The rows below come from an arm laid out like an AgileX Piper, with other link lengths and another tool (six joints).
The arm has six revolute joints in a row. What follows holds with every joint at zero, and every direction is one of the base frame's. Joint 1 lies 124.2 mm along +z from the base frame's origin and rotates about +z. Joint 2 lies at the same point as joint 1 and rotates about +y. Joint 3 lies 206.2 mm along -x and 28.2 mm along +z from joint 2 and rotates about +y. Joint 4 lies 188.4 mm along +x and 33.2 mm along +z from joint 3 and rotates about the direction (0.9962, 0, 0.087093). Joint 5 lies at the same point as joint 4 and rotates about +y. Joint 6 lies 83.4 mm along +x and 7.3 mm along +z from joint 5 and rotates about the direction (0.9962, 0, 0.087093). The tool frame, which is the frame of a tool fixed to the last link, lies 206.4 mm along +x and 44.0 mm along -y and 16.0 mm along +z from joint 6; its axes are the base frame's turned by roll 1.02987, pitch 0.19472 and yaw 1.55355 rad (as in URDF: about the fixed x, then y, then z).
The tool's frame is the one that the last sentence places.
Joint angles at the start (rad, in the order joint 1, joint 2, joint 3, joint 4, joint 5, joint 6):
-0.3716 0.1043 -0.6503 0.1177 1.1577 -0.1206
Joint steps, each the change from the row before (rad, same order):
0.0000 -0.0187 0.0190 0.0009 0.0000 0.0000
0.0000 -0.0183 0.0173 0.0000 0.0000 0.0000
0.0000 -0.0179 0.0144 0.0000 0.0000 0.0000
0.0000 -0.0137 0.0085 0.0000 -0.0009 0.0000
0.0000 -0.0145 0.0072 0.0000 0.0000 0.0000
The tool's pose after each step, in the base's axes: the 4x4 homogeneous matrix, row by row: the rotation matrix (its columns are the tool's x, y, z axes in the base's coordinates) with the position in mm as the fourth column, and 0 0 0 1 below. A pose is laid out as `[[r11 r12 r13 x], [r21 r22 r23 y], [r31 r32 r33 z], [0 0 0 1]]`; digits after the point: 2 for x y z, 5 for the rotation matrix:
[[0.14049 0.10046 0.98497 178.16], [0.97402 0.16445 -0.15570 -82.60], [-0.17762 0.98126 -0.07474 150.57], [0 0 0 1]]
[[0.14065 0.09954 0.98504 177.43], [0.97396 0.16481 -0.15572 -82.31], [-0.17784 0.98129 -0.07377 147.25], [0 0 0 1]]
[[0.14123 0.09634 0.98528 176.82], [0.97373 0.16606 -0.15581 -82.07], [-0.17862 0.98140 -0.07036 144.99], [0 0 0 1]]
[[0.14234 0.09076 0.98565 176.54], [0.97333 0.16816 -0.15604 -81.98], [-0.17991 0.98157 -0.06440 144.49], [0 0 0 1]]
[[0.14357 0.08408 0.98606 176.18], [0.97285 0.17076 -0.15621 -81.84], [-0.18152 0.98172 -0.05729 144.42], [0 0 0 1]]

